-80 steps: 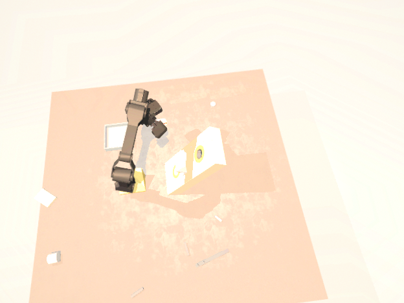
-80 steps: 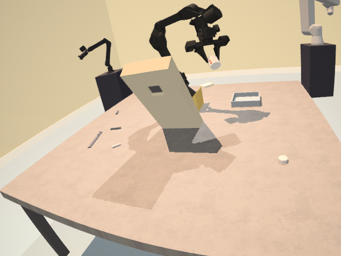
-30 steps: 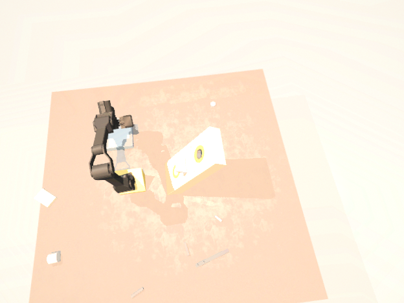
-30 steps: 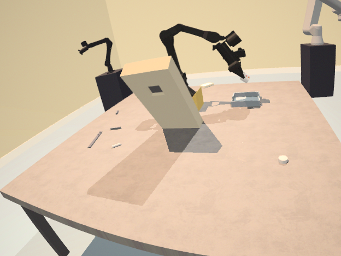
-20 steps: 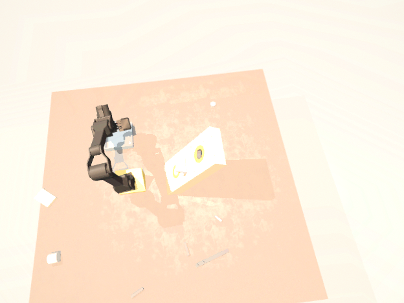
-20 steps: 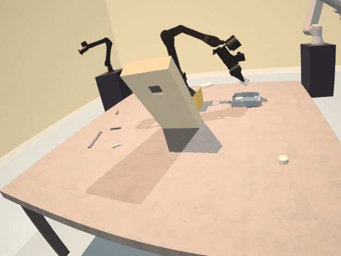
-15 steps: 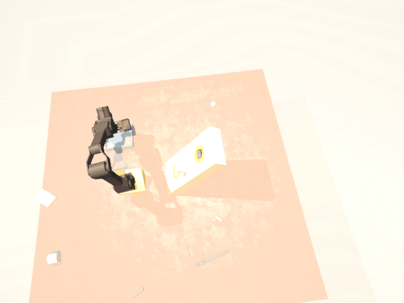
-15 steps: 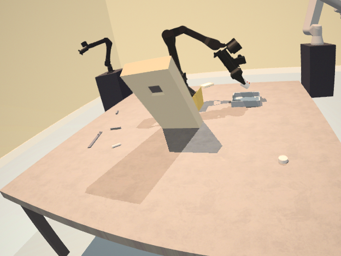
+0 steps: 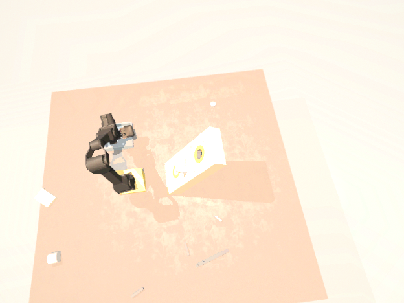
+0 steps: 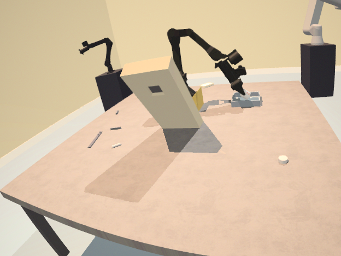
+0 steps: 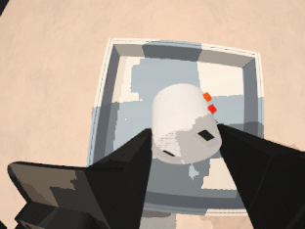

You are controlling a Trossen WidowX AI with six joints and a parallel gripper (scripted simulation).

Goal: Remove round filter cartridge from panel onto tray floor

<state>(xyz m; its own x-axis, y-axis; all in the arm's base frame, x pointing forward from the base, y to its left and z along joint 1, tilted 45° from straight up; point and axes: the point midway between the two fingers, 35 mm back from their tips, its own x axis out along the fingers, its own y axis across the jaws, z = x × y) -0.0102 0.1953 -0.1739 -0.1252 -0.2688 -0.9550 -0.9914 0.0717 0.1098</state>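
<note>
Right now the white round filter cartridge is right at my gripper tip. Round my gripper tip: sloped service panel: 350 mm ahead, 320 mm to the right, 130 mm above; tray: 10 mm to the left, 40 mm below; white flat piece: 410 mm behind, 240 mm to the right, 40 mm below.
</note>
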